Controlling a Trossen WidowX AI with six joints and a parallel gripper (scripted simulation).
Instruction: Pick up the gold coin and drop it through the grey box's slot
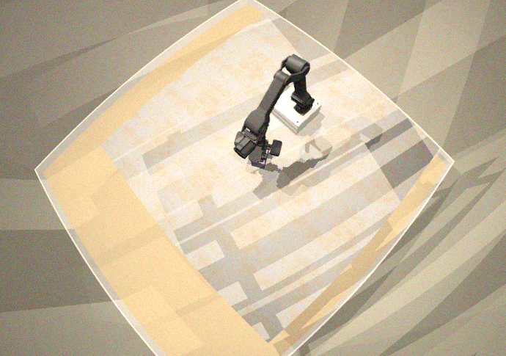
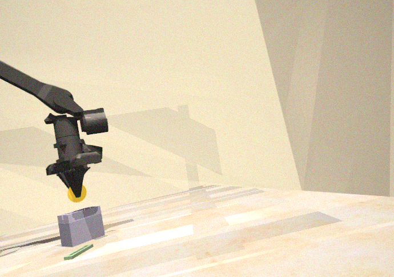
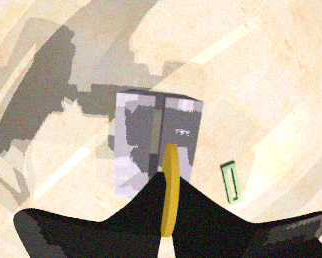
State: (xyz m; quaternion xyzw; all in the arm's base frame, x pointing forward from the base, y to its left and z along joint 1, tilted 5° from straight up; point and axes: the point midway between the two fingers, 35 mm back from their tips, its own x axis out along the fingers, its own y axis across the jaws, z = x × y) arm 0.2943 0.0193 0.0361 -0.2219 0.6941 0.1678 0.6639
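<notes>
Now: the gold coin 1 cm above my gripper tip.
</notes>
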